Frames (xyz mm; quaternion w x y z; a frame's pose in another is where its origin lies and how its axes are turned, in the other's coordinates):
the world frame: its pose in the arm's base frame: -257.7 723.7 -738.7 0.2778 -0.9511 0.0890 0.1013
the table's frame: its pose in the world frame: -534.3 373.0 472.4 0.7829 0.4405 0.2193 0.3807
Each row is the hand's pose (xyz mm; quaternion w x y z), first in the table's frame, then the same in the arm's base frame.
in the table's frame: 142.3 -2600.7 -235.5 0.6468 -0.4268 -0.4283 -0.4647
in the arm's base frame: 488.0 -162.5 821.2 0.3145 -0.9184 -0.1572 0.1815
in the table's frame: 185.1 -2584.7 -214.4 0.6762 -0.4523 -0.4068 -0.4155
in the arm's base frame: 511.2 -176.2 778.7 0.3075 -0.9233 -0.0973 0.2087
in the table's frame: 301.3 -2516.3 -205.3 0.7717 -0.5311 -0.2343 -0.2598
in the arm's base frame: 525.8 -238.2 659.5 0.2317 -0.9327 0.1538 0.2298
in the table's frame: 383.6 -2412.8 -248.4 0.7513 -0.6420 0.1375 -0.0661
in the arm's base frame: 469.4 -300.2 548.5 0.0355 0.8570 -0.4831 -0.1757
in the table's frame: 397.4 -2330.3 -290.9 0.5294 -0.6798 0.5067 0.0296
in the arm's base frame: 397.3 -317.1 490.9 0.3793 0.6687 -0.6382 -0.0398
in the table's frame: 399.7 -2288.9 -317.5 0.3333 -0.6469 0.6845 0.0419
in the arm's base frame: 355.6 -325.6 466.2 0.5674 0.5123 -0.6412 0.0670
